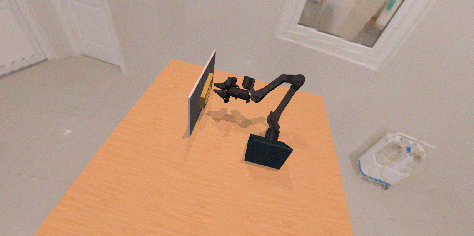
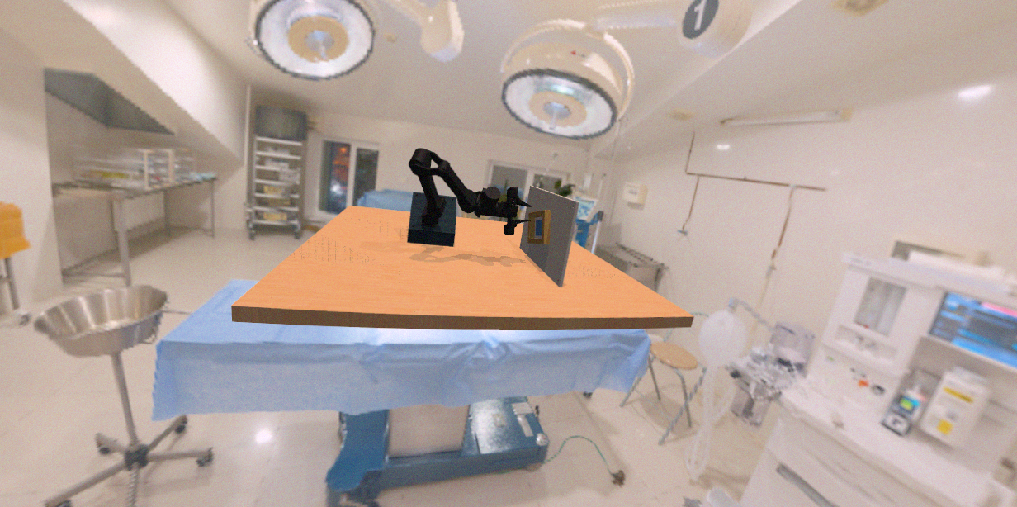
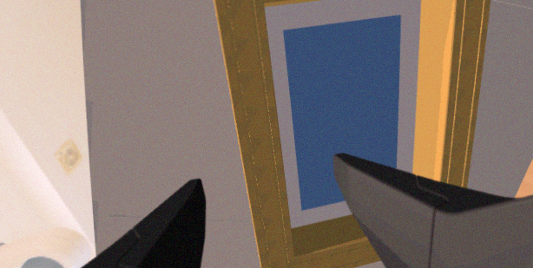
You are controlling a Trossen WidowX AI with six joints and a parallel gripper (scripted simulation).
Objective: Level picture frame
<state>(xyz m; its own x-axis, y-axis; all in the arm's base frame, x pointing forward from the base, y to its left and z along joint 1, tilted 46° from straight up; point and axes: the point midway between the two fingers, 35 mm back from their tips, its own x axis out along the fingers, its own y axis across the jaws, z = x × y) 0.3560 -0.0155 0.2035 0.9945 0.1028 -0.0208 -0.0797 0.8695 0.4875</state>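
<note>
My gripper tip is now 50 mm short of the picture frame, 10 mm to the left of it and 50 mm above it. The rest, counted from my gripper tip: grey wall panel (60 mm ahead, 10 mm to the right, 60 mm below).
</note>
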